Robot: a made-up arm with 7 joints.
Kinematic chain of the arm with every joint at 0, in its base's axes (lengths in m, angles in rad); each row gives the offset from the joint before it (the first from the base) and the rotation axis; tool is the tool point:
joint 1: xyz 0 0 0 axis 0 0.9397 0.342
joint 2: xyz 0 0 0 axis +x
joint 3: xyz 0 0 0 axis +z
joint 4: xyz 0.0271 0 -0.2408 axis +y
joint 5: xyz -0.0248 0 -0.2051 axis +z
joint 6: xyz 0 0 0 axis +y
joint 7: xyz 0 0 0 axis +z
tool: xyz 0 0 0
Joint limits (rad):
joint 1: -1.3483..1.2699
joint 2: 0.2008..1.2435
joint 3: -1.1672..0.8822
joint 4: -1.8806..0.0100
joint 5: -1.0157..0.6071
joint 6: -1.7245..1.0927
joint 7: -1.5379..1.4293
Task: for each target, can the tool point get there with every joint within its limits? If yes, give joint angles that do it. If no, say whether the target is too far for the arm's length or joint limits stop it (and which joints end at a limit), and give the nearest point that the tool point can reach.
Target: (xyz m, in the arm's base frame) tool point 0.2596 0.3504 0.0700
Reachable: yes | joints -1.0117 1.1226 0.7095 -0.5928 0.4354 -0.9350 0.8952
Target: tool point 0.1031 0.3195 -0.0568
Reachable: yes | joints 0.6176 1.1187 0.7028 -1.6574 -0.4880 -1.1114 1.0652
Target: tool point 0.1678 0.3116 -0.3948
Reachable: no: too far | nearest point 0.1421 0.2638 -0.3343 | short by 0.081 m
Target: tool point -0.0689 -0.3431 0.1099
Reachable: no: joint limits stop it (at a limit: joint 1, joint 2, joint 4) | nearest point 0.1954 -0.2354 0.0068 | short by 0.303 m
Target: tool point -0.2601 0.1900 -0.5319
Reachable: no: too far | nearest point -0.1878 0.1372 -0.3840 | short by 0.173 m
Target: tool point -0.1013 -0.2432 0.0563
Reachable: no: joint limits stop it (at a limit: joint 1, joint 2, joint 3, joint 4) | nearest point -0.1341 -0.1780 -0.2097 | short by 0.276 m
